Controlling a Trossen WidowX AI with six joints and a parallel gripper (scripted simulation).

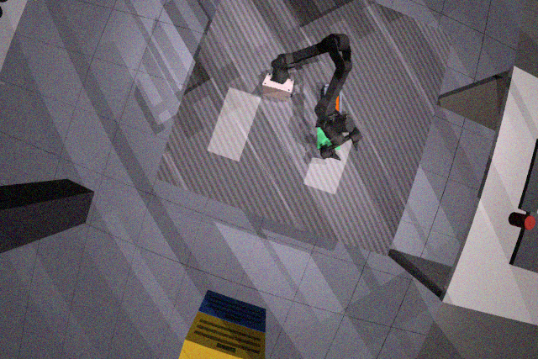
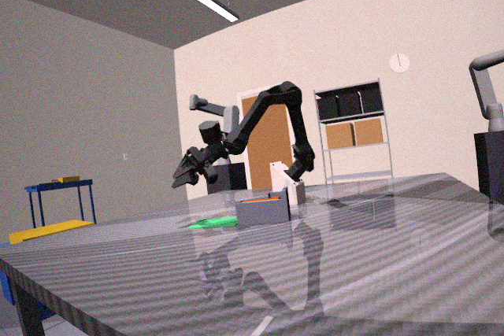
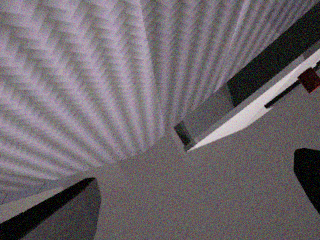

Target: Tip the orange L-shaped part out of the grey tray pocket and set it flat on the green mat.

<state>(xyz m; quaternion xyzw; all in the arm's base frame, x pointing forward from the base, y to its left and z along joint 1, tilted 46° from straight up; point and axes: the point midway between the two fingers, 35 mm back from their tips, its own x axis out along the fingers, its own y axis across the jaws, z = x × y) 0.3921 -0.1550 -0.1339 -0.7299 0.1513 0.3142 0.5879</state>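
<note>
Now: gripper tip 240 mm to the right of the orange L-shaped part, 140 mm past it and 90 mm above it. From my gripper tip the other things lie so: green mat (160 mm below, 90 mm behind, 80 mm to the left).
</note>
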